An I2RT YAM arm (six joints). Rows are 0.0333 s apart.
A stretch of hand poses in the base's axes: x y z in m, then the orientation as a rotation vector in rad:
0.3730 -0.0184 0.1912 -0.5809 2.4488 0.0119
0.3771 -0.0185 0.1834 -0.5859 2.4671 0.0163
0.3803 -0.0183 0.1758 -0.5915 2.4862 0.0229
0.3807 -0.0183 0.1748 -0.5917 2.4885 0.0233
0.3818 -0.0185 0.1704 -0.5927 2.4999 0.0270
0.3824 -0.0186 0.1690 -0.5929 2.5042 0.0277
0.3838 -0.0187 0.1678 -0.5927 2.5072 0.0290
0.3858 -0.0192 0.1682 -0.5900 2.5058 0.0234
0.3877 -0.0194 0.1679 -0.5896 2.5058 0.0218
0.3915 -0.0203 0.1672 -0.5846 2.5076 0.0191
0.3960 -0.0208 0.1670 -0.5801 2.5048 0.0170
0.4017 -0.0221 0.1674 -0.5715 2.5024 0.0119
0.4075 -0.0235 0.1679 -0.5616 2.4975 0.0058
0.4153 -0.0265 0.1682 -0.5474 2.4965 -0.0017
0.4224 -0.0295 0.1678 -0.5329 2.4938 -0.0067
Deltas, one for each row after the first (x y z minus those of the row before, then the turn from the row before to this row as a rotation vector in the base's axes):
0.0041 -0.0001 -0.0078 -0.0015 0.0191 0.0015
0.0032 0.0002 -0.0076 -0.0003 0.0204 0.0023
0.0004 0.0000 -0.0010 -0.0002 0.0023 -0.0001
0.0011 -0.0002 -0.0044 0.0002 0.0117 -0.0003
0.0006 -0.0001 -0.0014 -0.0004 0.0043 -0.0004
0.0014 -0.0001 -0.0012 0.0004 0.0031 -0.0003
0.0020 -0.0005 0.0004 -0.0030 -0.0028 -0.0028
0.0019 -0.0002 -0.0003 -0.0010 -0.0003 -0.0006
0.0038 -0.0009 -0.0007 -0.0010 0.0004 -0.0043
0.0045 -0.0005 -0.0002 0.0002 -0.0038 -0.0031
0.0057 -0.0013 0.0004 -0.0010 -0.0046 -0.0067
0.0058 -0.0014 0.0005 -0.0009 -0.0073 -0.0075
0.0078 -0.0030 0.0003 -0.0015 -0.0045 -0.0114
0.0071 -0.0030 -0.0004 0.0006 -0.0057 -0.0108

